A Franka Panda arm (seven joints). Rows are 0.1 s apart.
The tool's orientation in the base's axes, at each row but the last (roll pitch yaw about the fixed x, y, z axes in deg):
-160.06, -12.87, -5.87
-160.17, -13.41, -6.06
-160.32, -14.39, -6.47
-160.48, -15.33, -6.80
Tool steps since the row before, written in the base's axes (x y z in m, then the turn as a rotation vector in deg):
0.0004, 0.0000, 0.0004, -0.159, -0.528, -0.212
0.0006, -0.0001, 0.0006, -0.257, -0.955, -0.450
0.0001, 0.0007, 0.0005, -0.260, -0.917, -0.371
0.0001, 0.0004, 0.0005, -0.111, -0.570, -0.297
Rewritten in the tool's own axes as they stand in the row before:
0.0005, -0.0001, -0.0003, -0.149, 0.572, -0.012
0.0007, -0.0001, -0.0004, -0.255, 1.055, 0.047
0.0001, -0.0008, -0.0002, -0.242, 0.994, -0.015
0.0002, -0.0005, -0.0003, -0.120, 0.638, 0.066

